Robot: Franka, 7 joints.
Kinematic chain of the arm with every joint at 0, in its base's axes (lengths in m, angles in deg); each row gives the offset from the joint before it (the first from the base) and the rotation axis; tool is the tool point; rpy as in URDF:
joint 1: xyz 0 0 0.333 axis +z
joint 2: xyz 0 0 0 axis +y
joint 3: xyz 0 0 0.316 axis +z
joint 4: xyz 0.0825 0 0 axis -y
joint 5: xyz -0.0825 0 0.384 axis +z
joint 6: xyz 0 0 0 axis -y
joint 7: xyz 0.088 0 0 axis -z
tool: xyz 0 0 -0.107 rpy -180 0 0
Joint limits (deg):
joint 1: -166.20..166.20
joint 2: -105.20..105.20
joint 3: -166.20..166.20
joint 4: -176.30..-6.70
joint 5: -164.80..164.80
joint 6: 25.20..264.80
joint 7: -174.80..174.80
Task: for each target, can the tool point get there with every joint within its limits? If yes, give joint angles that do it. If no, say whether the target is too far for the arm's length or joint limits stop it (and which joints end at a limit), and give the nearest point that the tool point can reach.
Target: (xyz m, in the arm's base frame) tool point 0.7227 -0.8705 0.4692
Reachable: no: too far | nearest point 0.5441 -0.6553 0.4355 | short by 0.282 m
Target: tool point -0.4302 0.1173 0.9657
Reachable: yes | joints 121.52 20.27 91.37 -53.48 43.00 219.93 106.17
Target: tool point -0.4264 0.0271 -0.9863
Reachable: no: too far | nearest point -0.3447 0.0463 -0.3560 | short by 0.636 m
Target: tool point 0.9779 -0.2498 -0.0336
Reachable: no: too far | nearest point 0.7813 -0.1996 0.0401 | short by 0.216 m
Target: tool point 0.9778 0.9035 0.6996
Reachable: no: too far | nearest point 0.6075 0.5613 0.5608 | short by 0.523 m
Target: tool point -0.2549 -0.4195 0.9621
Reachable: yes | joints 8.14 -37.83 -79.77 -42.92 -130.61 182.35 -125.49
